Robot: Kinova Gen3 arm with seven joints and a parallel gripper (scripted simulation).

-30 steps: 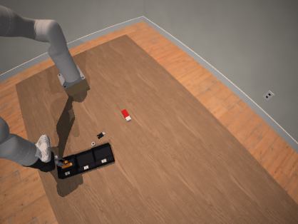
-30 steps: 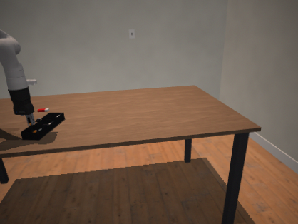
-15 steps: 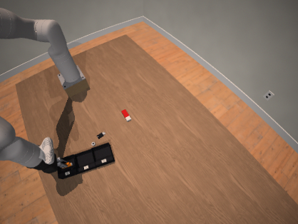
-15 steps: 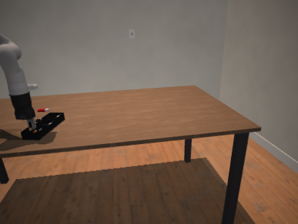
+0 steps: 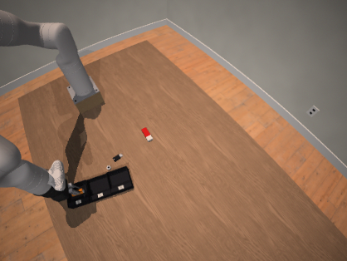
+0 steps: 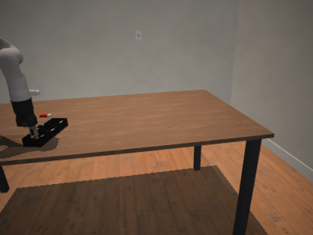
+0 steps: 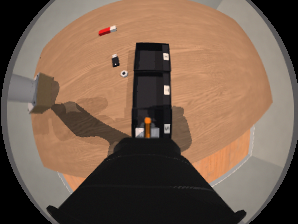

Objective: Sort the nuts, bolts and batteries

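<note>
Now: hand 50 mm past the grey nut, 140 mm to the right of it and 50 mm above it. From my hand the other things lie so: red block (110 mm behind, 350 mm to the left, 40 mm below); black piece (80 mm behind, 190 mm to the left, 50 mm below); black bin row (20 mm ahead, 80 mm to the left, 30 mm below).
</note>
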